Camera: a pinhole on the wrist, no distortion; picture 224 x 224 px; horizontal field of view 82.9 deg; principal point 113.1 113.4 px. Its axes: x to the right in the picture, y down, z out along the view. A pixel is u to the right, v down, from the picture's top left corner.
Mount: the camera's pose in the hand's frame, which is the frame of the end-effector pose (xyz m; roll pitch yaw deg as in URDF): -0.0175 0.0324 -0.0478 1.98 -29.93 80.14
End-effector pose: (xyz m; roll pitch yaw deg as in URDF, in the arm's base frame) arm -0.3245 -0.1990 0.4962 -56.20 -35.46 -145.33
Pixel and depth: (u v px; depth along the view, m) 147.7 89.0 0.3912
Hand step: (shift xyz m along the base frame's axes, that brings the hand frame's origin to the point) 0.2238 -0.1349 0.2414
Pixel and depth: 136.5 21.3 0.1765
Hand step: 0.0203 -0.0727 0.1461
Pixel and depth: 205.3 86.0 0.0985
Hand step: 0.0442 -0.0707 0.0102
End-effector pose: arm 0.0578 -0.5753 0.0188 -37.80 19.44 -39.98
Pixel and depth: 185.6 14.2 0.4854
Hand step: 0.5568 -0.0987 0.2656
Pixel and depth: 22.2 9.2 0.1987
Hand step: 0.0351 -0.2106 0.1218
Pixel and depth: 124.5 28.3 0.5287
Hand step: 0.3920 -0.2424 0.3526
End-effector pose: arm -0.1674 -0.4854 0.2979 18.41 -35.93 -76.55
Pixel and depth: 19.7 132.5 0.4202
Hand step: -0.4784 0.0199 -0.0711
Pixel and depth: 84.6 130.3 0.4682
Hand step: -0.4033 0.1248 0.0945
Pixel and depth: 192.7 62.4 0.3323
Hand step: -0.1026 0.0680 0.3429
